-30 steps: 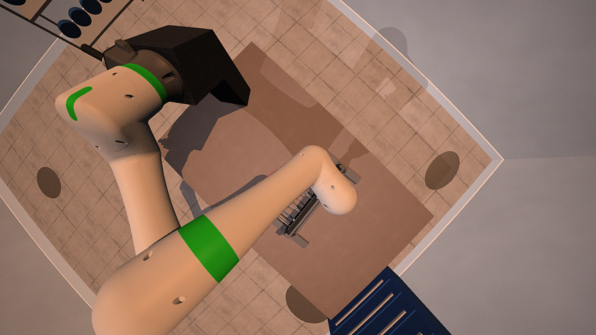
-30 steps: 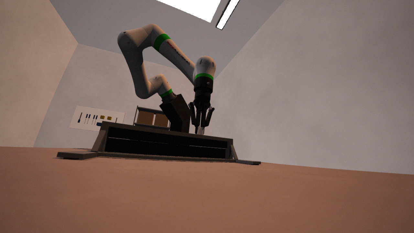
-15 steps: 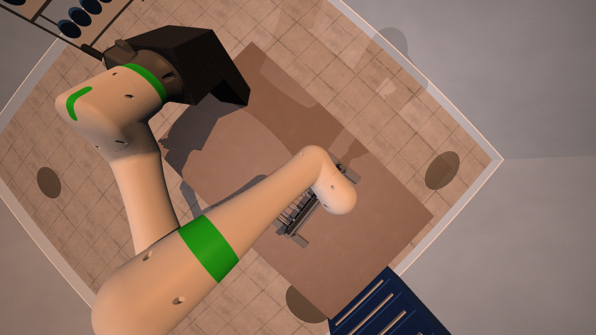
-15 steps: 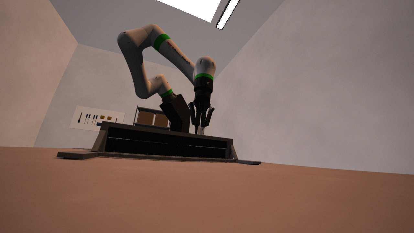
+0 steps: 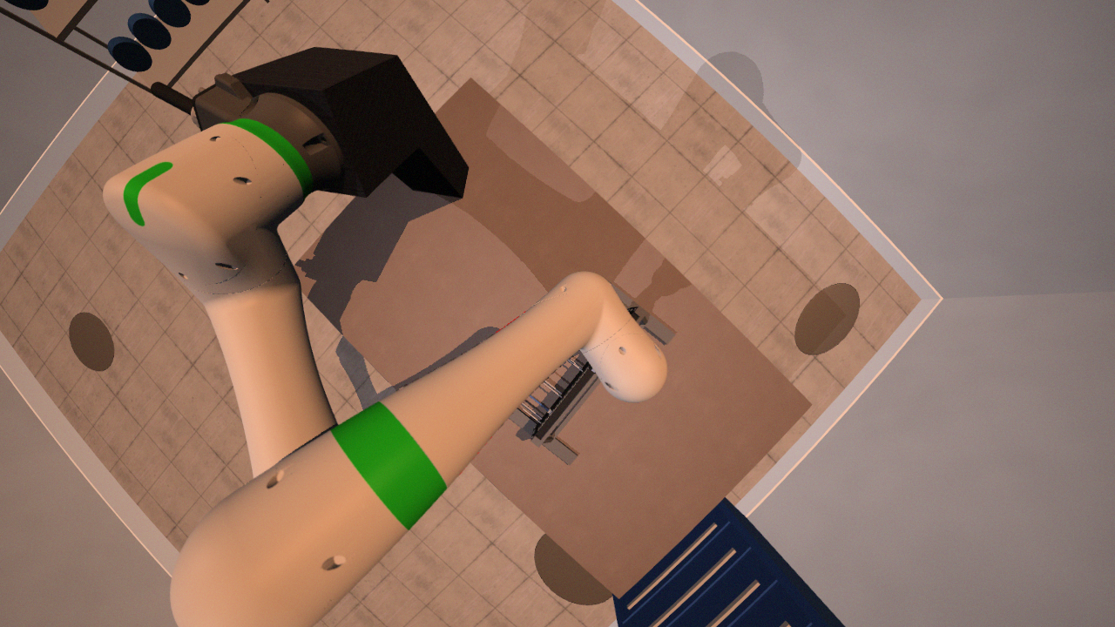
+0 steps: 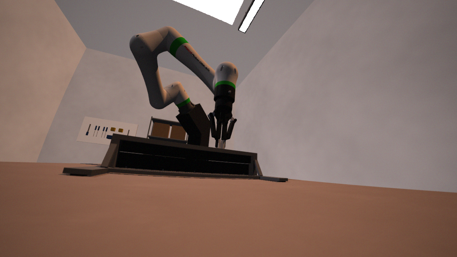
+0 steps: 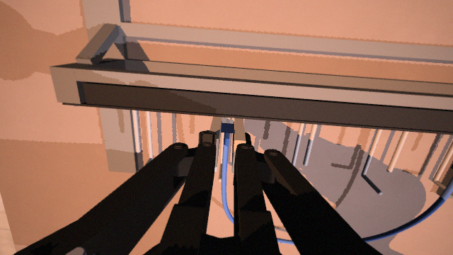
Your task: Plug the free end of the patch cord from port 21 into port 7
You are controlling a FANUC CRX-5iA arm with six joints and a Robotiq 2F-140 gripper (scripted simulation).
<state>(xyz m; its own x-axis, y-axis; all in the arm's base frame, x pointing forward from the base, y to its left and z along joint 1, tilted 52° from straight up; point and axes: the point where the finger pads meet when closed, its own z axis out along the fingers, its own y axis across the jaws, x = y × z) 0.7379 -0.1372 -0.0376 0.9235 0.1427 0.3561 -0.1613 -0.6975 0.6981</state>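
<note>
My gripper is now 30 mm above the plug and 10 mm short of it.
</note>
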